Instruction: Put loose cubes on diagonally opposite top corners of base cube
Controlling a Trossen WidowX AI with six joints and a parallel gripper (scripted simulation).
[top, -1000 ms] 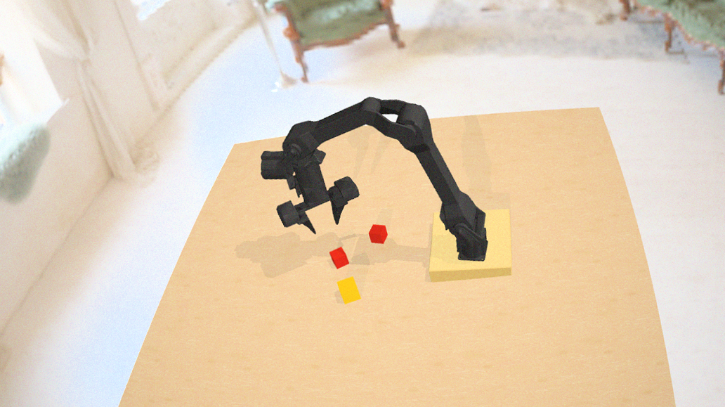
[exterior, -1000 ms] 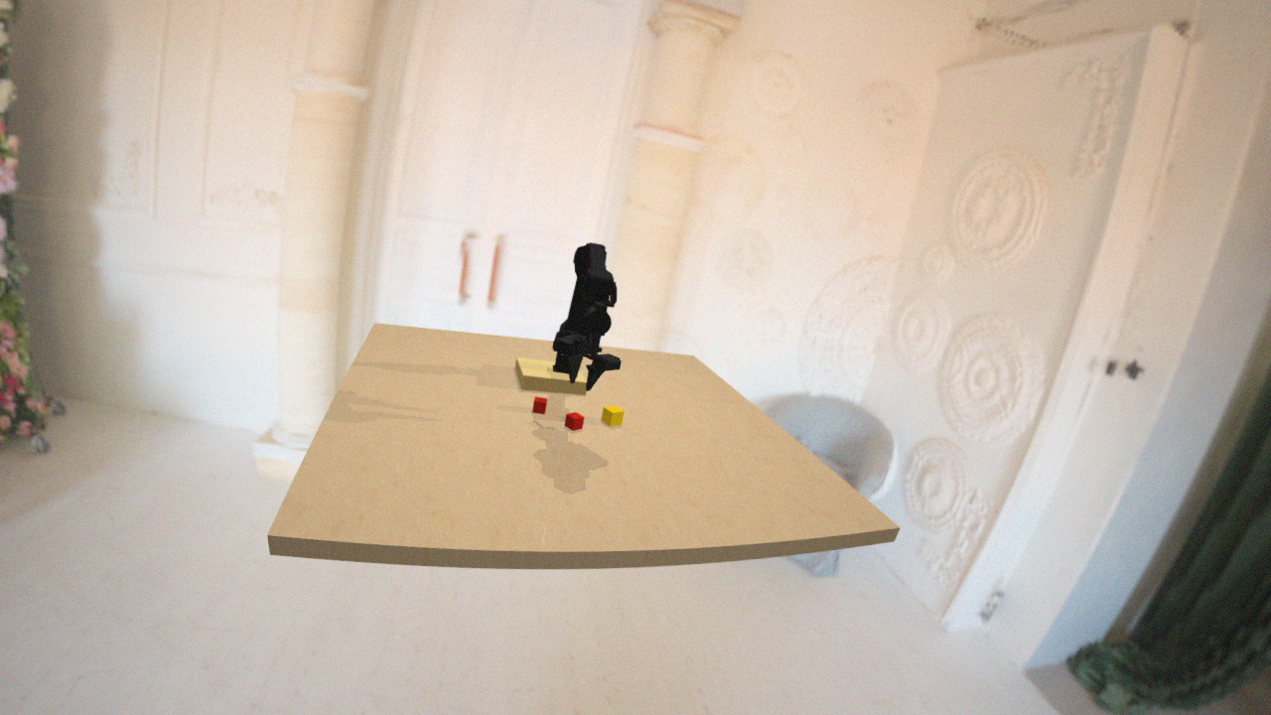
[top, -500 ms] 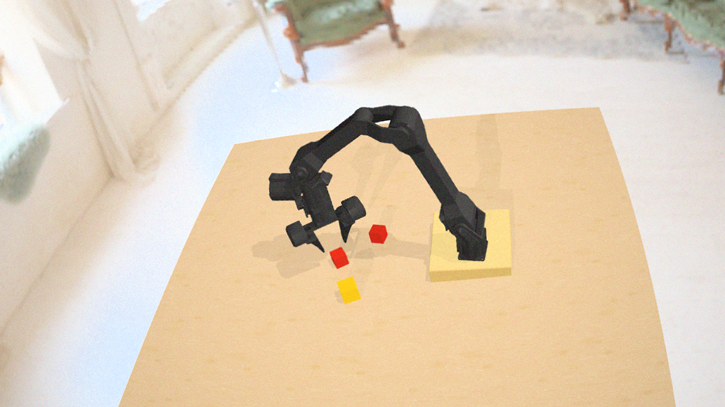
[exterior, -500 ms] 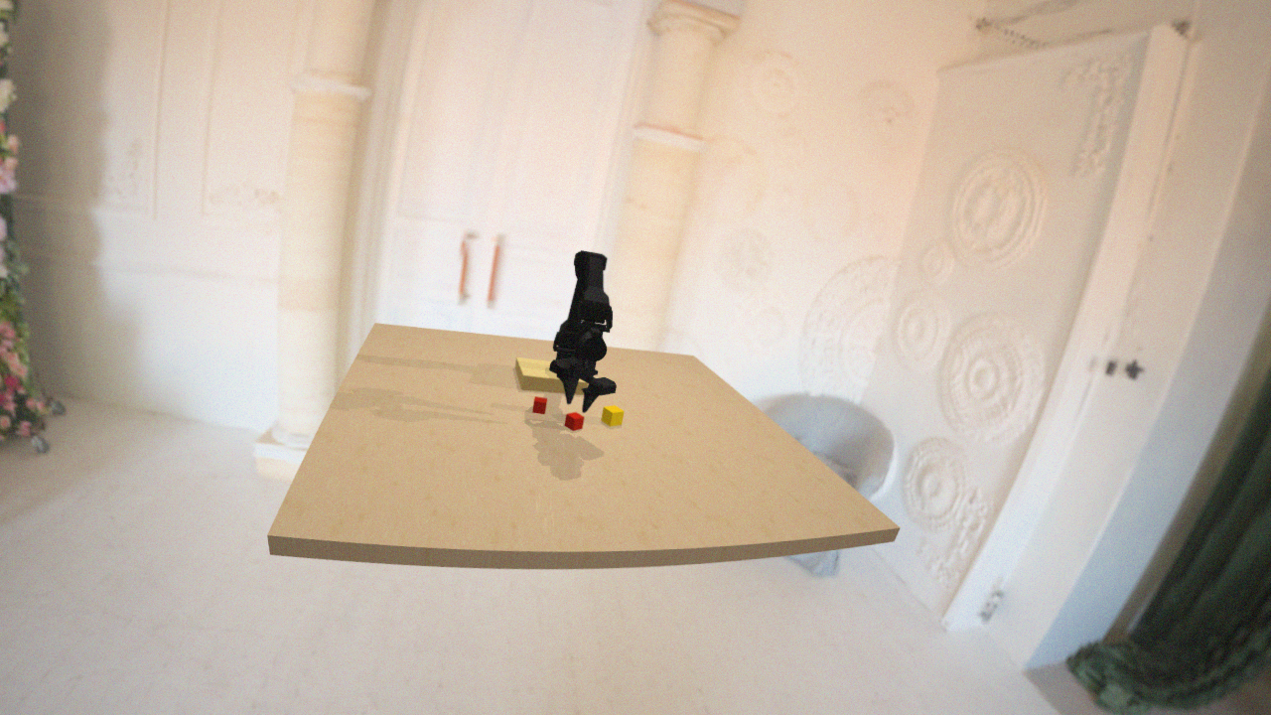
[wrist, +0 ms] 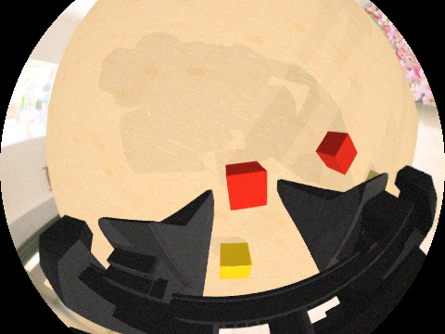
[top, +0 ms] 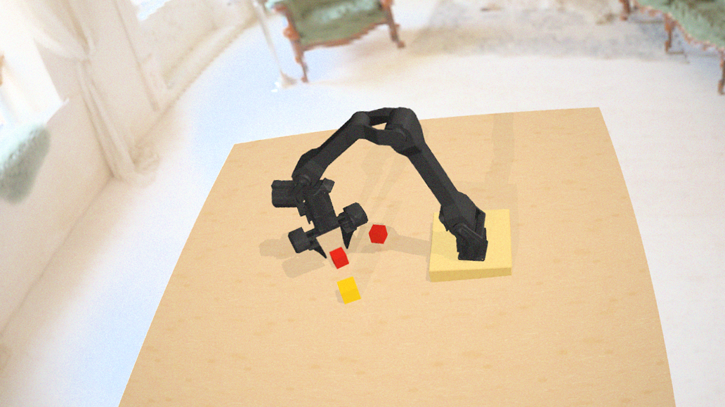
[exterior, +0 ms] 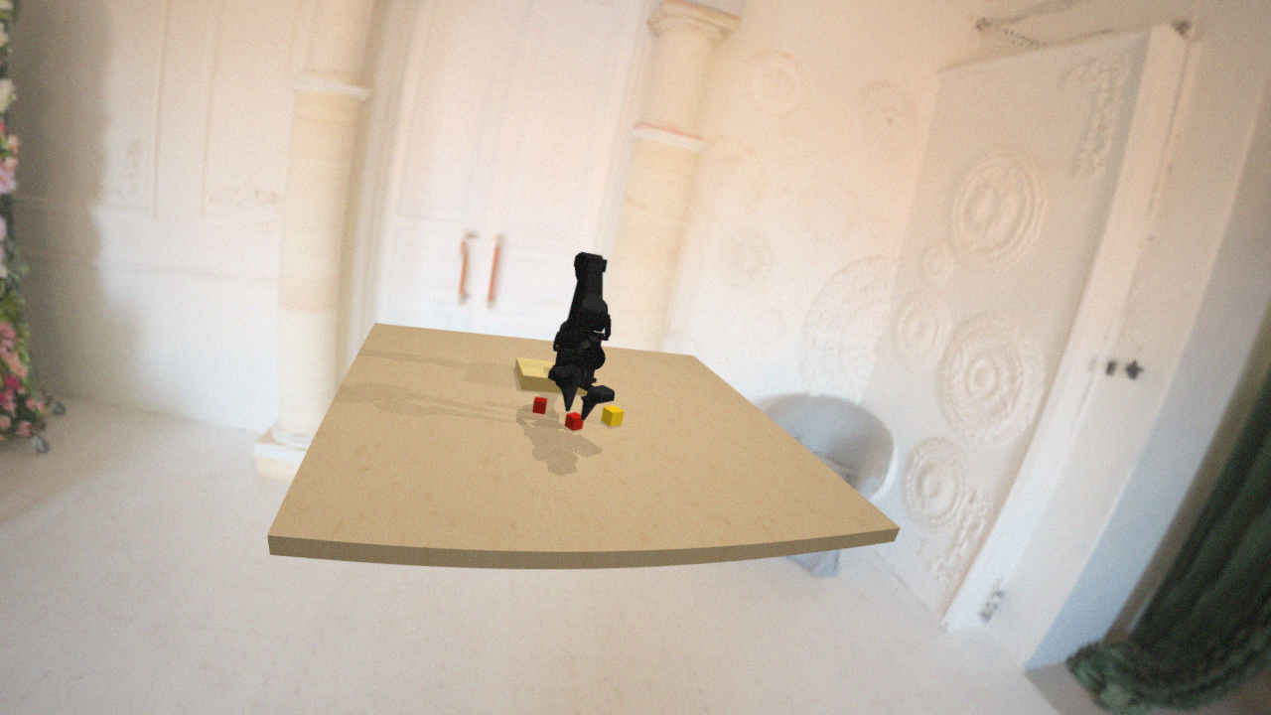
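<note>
My gripper tip is now 20 mm above the red cube. Also, from my gripper tip: yellow base cube 110 mm to the left, 60 mm behind, 10 mm below.
</note>
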